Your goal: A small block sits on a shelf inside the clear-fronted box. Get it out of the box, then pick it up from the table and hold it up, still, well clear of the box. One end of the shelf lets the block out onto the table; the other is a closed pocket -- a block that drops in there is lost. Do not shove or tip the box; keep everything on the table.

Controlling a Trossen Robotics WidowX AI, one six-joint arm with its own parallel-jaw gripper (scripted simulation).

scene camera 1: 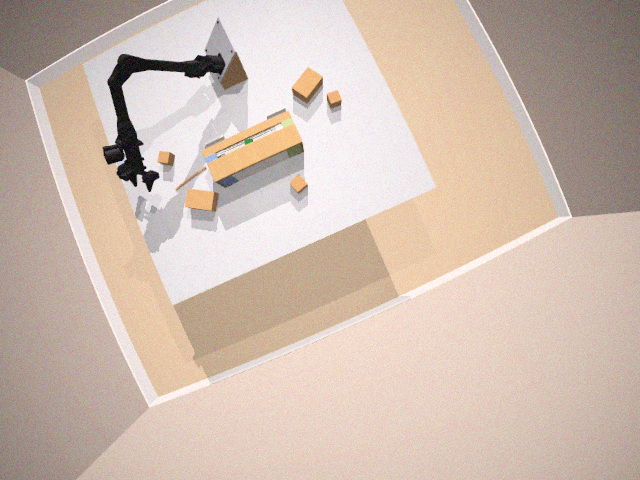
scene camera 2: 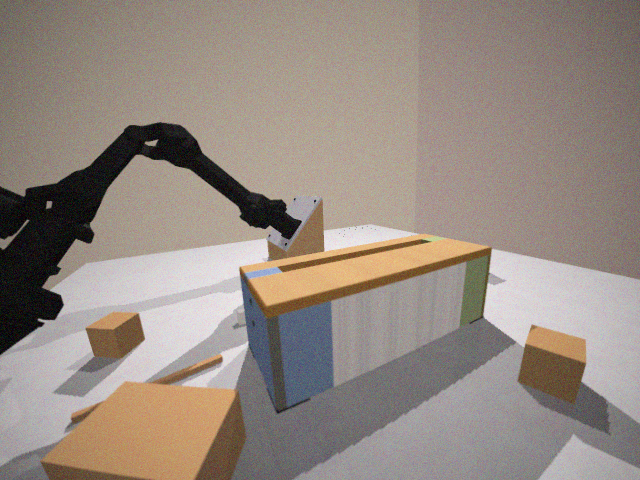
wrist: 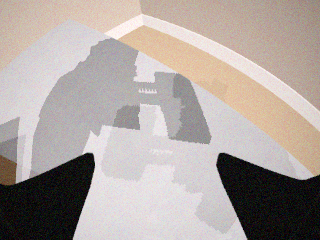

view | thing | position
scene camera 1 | gripper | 143, 189
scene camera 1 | long box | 230, 161
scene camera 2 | long box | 315, 321
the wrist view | gripper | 157, 161
